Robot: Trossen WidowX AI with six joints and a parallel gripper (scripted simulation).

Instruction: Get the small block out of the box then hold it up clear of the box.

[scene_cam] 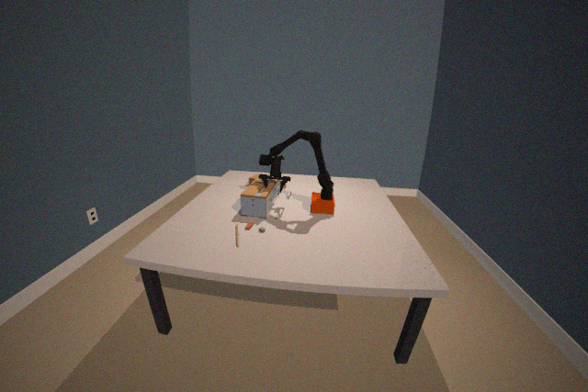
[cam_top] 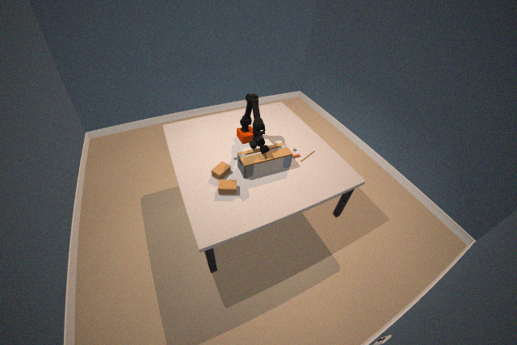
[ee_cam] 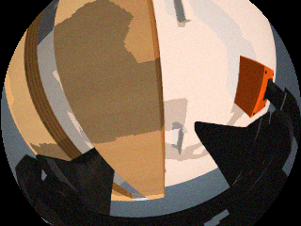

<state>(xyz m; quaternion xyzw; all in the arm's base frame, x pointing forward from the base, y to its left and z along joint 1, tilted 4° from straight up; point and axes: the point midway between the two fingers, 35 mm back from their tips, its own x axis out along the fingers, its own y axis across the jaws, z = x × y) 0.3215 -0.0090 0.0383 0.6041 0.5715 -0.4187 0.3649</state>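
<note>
Right now my gripper tip is 3 cm short of the clear-fronted box, 3 cm above it and 2 cm to the left of it. Round my gripper tip: small tan block (6 cm ahead, 2 cm to the left); then thin wooden stick (36 cm to the left, 12 cm ahead, 9 cm below); then small grey piece (31 cm to the left, 8 cm below, 1 cm ahead).
</note>
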